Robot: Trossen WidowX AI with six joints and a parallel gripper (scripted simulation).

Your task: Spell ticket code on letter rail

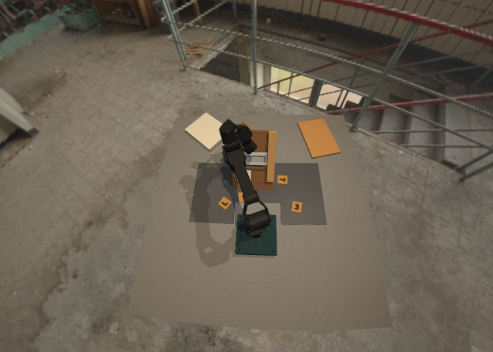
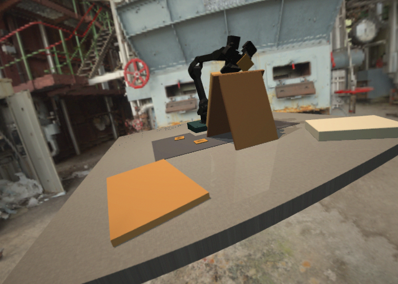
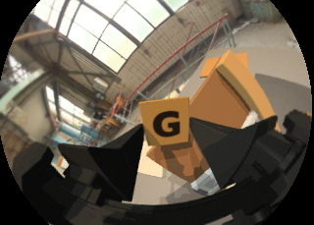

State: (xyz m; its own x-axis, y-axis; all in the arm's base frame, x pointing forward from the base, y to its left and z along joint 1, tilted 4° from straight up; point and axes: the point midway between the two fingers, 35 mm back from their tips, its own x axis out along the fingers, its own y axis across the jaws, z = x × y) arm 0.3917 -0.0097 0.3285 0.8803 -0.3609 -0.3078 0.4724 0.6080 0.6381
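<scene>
Now: gripper tip 130 mm past the white ticket, 40 mm to the right of it and 240 mm above it. Also, from my gripper tip: 7 tile 170 mm behind, 190 mm to the right, 320 mm below; then orange tile marked g right at my gripper tip; then dark mat 240 mm behind, 20 mm to the right, 320 mm below.
</scene>
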